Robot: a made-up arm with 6 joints. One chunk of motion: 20 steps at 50 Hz.
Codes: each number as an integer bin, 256 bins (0 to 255) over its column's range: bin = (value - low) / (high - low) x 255, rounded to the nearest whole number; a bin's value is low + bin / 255 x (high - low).
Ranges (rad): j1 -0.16..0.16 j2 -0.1..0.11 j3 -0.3..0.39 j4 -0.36..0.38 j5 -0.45..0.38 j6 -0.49..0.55
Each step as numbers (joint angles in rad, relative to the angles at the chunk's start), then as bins.
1 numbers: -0.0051 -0.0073 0.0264 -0.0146 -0.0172 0.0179
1 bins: 123 113 121 119 133 125
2 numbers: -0.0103 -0.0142 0.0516 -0.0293 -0.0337 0.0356
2 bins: 119 104 130 114 128 129
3 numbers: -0.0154 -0.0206 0.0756 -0.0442 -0.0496 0.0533
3 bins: 115 96 139 109 123 133
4 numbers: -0.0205 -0.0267 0.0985 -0.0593 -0.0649 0.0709
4 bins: 111 89 147 104 118 138
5 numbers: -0.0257 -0.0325 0.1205 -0.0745 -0.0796 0.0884
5 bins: 107 82 155 98 114 142
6 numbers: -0.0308 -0.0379 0.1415 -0.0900 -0.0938 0.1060
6 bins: 103 75 163 93 109 146
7 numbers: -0.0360 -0.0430 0.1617 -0.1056 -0.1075 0.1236
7 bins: 99 69 171 88 105 150
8 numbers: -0.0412 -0.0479 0.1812 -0.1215 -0.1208 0.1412
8 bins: 95 63 178 82 101 155
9 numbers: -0.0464 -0.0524 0.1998 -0.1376 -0.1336 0.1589
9 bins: 91 58 185 77 97 159
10 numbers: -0.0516 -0.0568 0.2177 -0.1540 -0.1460 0.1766
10 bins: 86 52 191 71 93 163
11 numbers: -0.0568 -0.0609 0.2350 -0.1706 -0.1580 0.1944
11 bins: 82 47 198 65 90 168
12 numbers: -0.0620 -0.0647 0.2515 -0.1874 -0.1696 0.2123
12 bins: 78 43 204 59 86 172
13 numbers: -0.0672 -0.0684 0.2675 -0.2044 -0.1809 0.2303
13 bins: 74 38 210 54 83 177
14 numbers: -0.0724 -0.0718 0.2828 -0.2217 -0.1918 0.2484
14 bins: 70 34 215 48 79 181
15 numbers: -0.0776 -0.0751 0.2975 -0.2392 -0.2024 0.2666
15 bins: 66 30 221 42 76 186
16 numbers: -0.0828 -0.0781 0.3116 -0.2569 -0.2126 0.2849
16 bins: 62 27 226 36 73 190
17 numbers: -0.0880 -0.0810 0.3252 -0.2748 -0.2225 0.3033
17 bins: 57 23 231 29 70 195
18 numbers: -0.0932 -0.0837 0.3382 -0.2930 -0.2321 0.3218
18 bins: 53 20 236 23 67 199
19 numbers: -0.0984 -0.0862 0.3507 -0.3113 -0.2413 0.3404
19 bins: 49 17 240 17 64 204
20 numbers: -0.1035 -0.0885 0.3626 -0.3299 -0.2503 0.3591
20 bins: 45 14 245 10 61 208
